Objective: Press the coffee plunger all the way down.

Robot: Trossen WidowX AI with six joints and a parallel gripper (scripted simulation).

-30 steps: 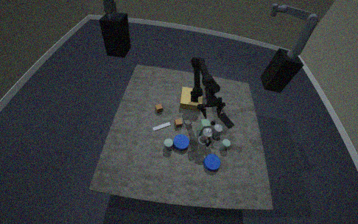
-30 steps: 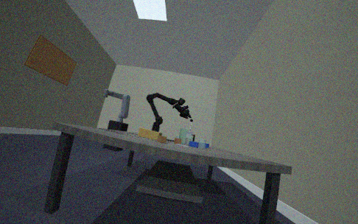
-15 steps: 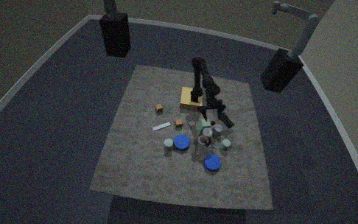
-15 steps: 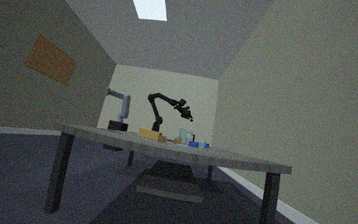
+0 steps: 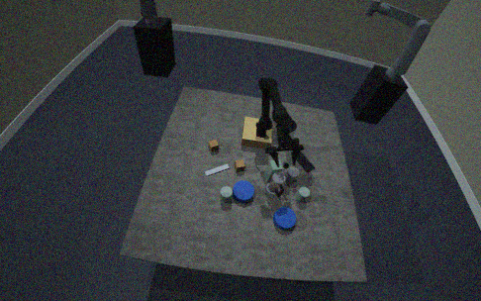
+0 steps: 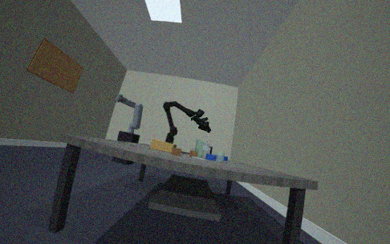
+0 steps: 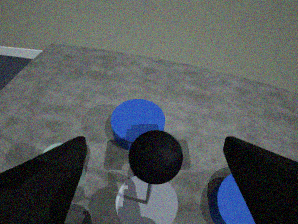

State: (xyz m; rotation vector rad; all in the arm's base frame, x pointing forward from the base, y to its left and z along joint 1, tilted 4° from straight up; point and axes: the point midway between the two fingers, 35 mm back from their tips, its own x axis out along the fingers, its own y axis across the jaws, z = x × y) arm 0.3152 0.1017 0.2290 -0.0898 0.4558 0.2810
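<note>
My gripper tip is now 14 cm above the coffee press, 1 cm to the right of it and 1 cm short of it. The rest, counted from my gripper tip: white bar: 35 cm to the right, 27 cm below, 7 cm behind; black slab: 26 cm below, 24 cm behind, 21 cm to the left; green box: 19 cm below, 7 cm behind, 2 cm to the right.
</note>
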